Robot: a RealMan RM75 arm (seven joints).
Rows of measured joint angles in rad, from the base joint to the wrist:
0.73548, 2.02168, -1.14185, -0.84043, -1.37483, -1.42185, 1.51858
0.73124, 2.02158, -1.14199, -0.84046, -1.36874, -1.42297, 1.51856
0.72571, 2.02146, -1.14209, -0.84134, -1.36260, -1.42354, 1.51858
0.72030, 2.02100, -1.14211, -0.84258, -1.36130, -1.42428, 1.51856
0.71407, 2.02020, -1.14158, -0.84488, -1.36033, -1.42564, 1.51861
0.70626, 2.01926, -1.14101, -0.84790, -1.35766, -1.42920, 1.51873
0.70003, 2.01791, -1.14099, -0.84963, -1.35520, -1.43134, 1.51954
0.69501, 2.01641, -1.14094, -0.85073, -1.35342, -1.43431, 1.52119
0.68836, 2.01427, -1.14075, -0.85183, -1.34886, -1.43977, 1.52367
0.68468, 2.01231, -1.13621, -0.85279, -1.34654, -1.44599, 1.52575
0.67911, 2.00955, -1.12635, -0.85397, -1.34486, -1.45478, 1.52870
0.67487, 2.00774, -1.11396, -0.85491, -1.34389, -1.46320, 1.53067
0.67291, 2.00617, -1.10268, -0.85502, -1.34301, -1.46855, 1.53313
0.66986, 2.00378, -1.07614, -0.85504, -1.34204, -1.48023, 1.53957
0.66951, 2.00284, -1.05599, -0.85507, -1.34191, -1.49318, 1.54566
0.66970, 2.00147, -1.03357, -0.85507, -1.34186, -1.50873, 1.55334
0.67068, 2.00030, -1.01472, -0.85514, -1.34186, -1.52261, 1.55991
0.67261, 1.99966, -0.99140, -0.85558, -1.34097, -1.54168, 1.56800
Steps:
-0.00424, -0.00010, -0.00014, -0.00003, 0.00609, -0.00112, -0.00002
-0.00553, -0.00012, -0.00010, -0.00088, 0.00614, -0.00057, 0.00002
-0.00541, -0.00046, -0.00002, -0.00124, 0.00130, -0.00074, -0.00002
-0.00623, -0.00080, 0.00053, -0.00230, 0.00097, -0.00136, 0.00005
-0.00781, -0.00094, 0.00057, -0.00302, 0.00267, -0.00356, 0.00012
-0.00623, -0.00135, 0.00002, -0.00173, 0.00246, -0.00214, 0.00081
-0.00502, -0.00150, 0.00005, -0.00110, 0.00178, -0.00297, 0.00165
-0.00665, -0.00214, 0.00019, -0.00110, 0.00456, -0.00546, 0.00248
-0.00368, -0.00196, 0.00454, -0.00096, 0.00232, -0.00622, 0.00208
-0.00557, -0.00276, 0.00986, -0.00118, 0.00168, -0.00879, 0.00295
-0.00424, -0.00181, 0.01239, -0.00094, 0.00097, -0.00842, 0.00197
-0.00196, -0.00157, 0.01128, -0.00011, 0.00088, -0.00535, 0.00246
-0.00305, -0.00239, 0.02654, -0.00002, 0.00097, -0.01168, 0.00644
-0.00035, -0.00094, 0.02015, -0.00003, 0.00013, -0.01295, 0.00609
0.00019, -0.00137, 0.02242, 0.00000, 0.00005, -0.01555, 0.00768
0.00098, -0.00117, 0.01885, -0.00007, 0.00000, -0.01388, 0.00657
0.00193, -0.00064, 0.02332, -0.00044, 0.00089, -0.01907, 0.00809

